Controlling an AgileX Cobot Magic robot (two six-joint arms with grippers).
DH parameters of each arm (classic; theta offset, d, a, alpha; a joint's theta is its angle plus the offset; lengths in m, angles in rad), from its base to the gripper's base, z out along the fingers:
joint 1: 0 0.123 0 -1.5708
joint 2: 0.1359 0 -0.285 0
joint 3: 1.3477 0 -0.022 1.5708
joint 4: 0 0.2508 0 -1.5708
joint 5: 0 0 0.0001 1.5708
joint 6: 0 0.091 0 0
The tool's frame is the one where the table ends.
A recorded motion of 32 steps. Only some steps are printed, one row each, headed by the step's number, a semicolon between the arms.
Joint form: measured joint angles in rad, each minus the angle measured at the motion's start. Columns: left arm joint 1, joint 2, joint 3, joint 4, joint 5, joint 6; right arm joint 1, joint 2, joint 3, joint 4, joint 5, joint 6.
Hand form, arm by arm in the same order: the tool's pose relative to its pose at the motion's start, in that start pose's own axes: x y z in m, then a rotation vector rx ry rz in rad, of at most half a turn. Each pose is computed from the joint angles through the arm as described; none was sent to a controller.
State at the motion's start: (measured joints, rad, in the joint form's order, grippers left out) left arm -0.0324 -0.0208 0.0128 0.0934 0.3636 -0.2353; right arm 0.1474 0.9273 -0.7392 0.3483 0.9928 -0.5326
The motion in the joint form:
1: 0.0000 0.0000 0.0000 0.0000 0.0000 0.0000; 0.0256 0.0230 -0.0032 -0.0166 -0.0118 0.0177
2: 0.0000 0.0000 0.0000 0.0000 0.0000 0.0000; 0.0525 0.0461 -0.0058 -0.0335 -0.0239 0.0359
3: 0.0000 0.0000 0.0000 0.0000 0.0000 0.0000; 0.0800 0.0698 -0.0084 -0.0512 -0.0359 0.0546
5: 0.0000 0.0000 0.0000 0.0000 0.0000 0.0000; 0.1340 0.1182 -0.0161 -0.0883 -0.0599 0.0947
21: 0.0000 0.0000 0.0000 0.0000 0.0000 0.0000; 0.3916 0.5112 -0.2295 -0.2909 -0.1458 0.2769
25: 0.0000 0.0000 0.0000 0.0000 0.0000 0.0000; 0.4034 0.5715 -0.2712 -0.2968 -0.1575 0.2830
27: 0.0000 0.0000 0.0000 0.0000 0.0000 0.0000; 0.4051 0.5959 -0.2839 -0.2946 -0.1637 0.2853
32: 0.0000 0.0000 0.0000 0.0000 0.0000 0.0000; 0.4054 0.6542 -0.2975 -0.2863 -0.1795 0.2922
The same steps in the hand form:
1: 0.0000 0.0000 0.0000 0.0000 0.0000 0.0000; -0.0028 0.0004 0.0050 -0.0019 0.0166 -0.0075
2: 0.0000 0.0000 0.0000 0.0000 0.0000 0.0000; -0.0055 0.0013 0.0103 -0.0040 0.0335 -0.0163
3: 0.0000 0.0000 0.0000 0.0000 0.0000 0.0000; -0.0081 0.0024 0.0159 -0.0057 0.0511 -0.0262
5: 0.0000 0.0000 0.0000 0.0000 0.0000 0.0000; -0.0138 0.0051 0.0271 -0.0058 0.0842 -0.0459
21: 0.0000 0.0000 0.0000 0.0000 0.0000 0.0000; -0.0764 0.0306 0.1036 0.0195 0.2321 -0.2068
25: 0.0000 0.0000 0.0000 0.0000 0.0000 0.0000; -0.0863 0.0325 0.1164 0.0186 0.2398 -0.2148
27: 0.0000 0.0000 0.0000 0.0000 0.0000 0.0000; -0.0890 0.0327 0.1224 0.0164 0.2450 -0.2118
32: 0.0000 0.0000 0.0000 0.0000 0.0000 0.0000; -0.0904 0.0320 0.1391 0.0099 0.2728 -0.1962

